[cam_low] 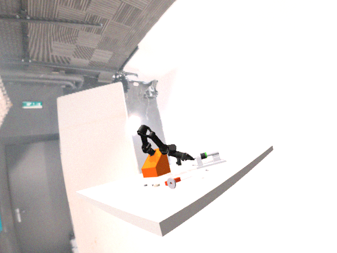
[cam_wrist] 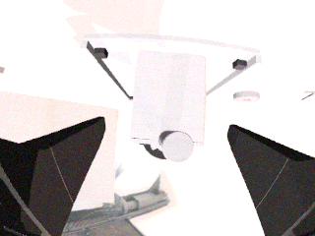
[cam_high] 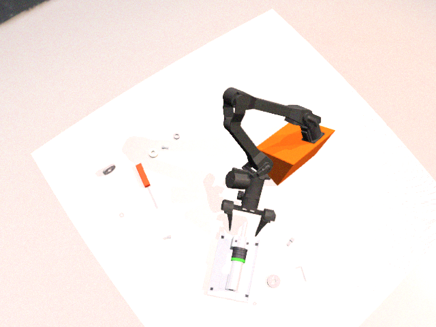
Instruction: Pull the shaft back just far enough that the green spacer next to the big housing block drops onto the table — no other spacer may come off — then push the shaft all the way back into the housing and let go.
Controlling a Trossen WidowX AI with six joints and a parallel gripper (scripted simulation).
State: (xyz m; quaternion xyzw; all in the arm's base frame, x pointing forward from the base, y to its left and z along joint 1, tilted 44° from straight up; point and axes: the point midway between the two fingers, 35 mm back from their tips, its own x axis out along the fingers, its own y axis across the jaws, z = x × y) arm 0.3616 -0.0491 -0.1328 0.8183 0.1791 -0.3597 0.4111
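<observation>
The shaft lies 4 cm ahead of my gripper tip, 3 cm to the left of it and 1 cm above it. From my gripper tip the other things lie so: bolt: 13 cm behind, 14 cm to the left, 6 cm below; then green spacer: 8 cm ahead, 6 cm to the left, 1 cm above.
</observation>
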